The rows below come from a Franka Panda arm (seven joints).
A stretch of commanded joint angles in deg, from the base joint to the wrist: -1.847 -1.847 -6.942 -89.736 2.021 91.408 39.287; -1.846 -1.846 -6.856 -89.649 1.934 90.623 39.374; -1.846 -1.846 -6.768 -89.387 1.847 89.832 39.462; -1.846 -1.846 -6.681 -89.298 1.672 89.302 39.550; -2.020 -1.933 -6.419 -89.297 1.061 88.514 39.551; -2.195 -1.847 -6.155 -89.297 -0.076 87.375 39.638; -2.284 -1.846 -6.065 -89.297 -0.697 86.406 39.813; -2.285 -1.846 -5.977 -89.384 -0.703 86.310 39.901; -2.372 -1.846 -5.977 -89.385 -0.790 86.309 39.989; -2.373 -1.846 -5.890 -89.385 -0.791 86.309 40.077; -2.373 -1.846 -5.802 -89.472 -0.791 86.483 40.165; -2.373 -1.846 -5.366 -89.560 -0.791 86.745 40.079; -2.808 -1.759 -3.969 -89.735 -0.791 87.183 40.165; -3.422 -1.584 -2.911 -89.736 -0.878 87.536 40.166
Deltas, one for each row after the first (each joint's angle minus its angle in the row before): 0.001 0.001 0.086 0.087 -0.087 -0.785 0.087; 0.000 0.000 0.088 0.262 -0.087 -0.791 0.088; 0.000 0.000 0.087 0.089 -0.175 -0.530 0.088; -0.174 -0.087 0.262 0.001 -0.611 -0.788 0.001; -0.175 0.086 0.264 0.000 -1.137 -1.139 0.087; -0.089 0.001 0.090 0.000 -0.621 -0.969 0.175; -0.001 0.000 0.088 -0.087 -0.006 -0.096 0.088; -0.087 0.000 0.000 -0.001 -0.087 -0.001 0.088; -0.001 0.000 0.087 0.000 -0.001 0.000 0.088; 0.000 0.000 0.088 -0.087 0.000 0.174 0.088; 0.000 0.000 0.436 -0.088 0.000 0.262 -0.086; -0.435 0.087 1.397 -0.175 0.000 0.438 0.086; -0.614 0.175 1.058 -0.001 -0.087 0.353 0.001
